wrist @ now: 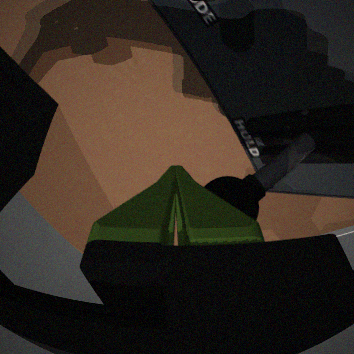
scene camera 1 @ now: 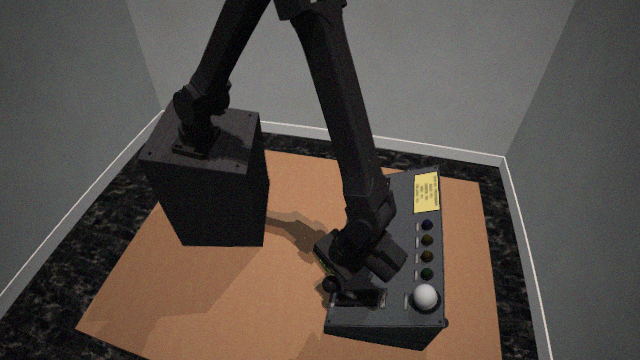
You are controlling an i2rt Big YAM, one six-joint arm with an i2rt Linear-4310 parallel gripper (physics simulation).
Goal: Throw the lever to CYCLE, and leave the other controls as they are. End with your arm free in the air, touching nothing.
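Pixels of known places: gripper, fingertip midpoint: (wrist: 175, 174) (scene camera 1: 327, 268); arm's base at its link origin: (scene camera 1: 196, 141).
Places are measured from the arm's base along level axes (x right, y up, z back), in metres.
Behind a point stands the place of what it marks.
The lever has a black ball knob (scene camera 1: 330, 284) @(x 0.244, y -0.173, z -0.368 m) (wrist: 235, 192) @(x 0.221, y -0.185, z -0.382 m) on a grey shaft (wrist: 286, 162) @(x 0.235, y -0.213, z -0.410 m). It leans out of its slot (scene camera 1: 362, 298) @(x 0.242, y -0.232, z -0.441 m) over the panel's edge, toward the end marked HOLD (wrist: 247, 137) @(x 0.234, y -0.270, z -0.378 m). No CYCLE label is readable. My gripper (wrist: 175, 174) @(x 0.197, y -0.187, z -0.357 m) is shut and empty, its green fingertips together. In the wrist view the right finger covers part of the knob; whether they touch cannot be told. In the scene view the hand is right beside the knob, and the fingers are mostly hidden behind it.
The control panel (scene camera 1: 385, 318) @(x 0.295, y -0.210, z -0.498 m) also bears a white dome (scene camera 1: 425, 297) @(x 0.275, y -0.128, z -0.567 m), a row of small round controls including a green one (scene camera 1: 426, 274) @(x 0.205, y -0.156, z -0.581 m) and a blue one (scene camera 1: 427, 224) @(x 0.061, y -0.155, z -0.595 m), and a yellow note (scene camera 1: 426, 192) @(x -0.067, y -0.171, z -0.609 m). My arm's dark pedestal (scene camera 1: 220, 205) @(x 0.081, y -0.141, z -0.062 m) stands at the left.
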